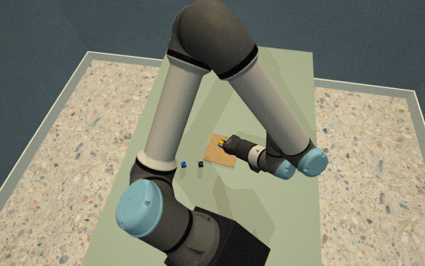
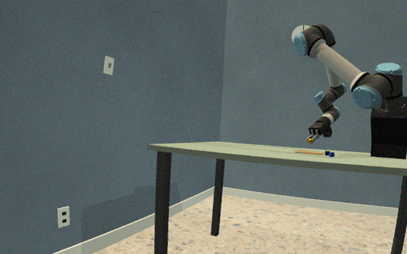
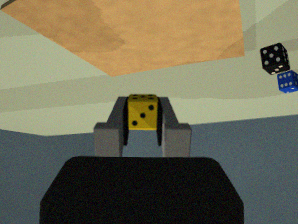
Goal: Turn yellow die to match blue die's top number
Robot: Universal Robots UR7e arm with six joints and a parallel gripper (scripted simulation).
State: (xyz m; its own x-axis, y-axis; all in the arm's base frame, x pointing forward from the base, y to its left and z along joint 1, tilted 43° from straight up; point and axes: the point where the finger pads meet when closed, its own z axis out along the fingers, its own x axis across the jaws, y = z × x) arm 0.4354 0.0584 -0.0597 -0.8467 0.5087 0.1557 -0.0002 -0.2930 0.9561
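The tan mat lies 70 mm below my hand. Round my hand: blue die: 150 mm to the left, 110 mm behind, 60 mm below; then black die: 90 mm behind, 80 mm to the left, 60 mm below; then yellow die: 10 mm to the left, 10 mm below.
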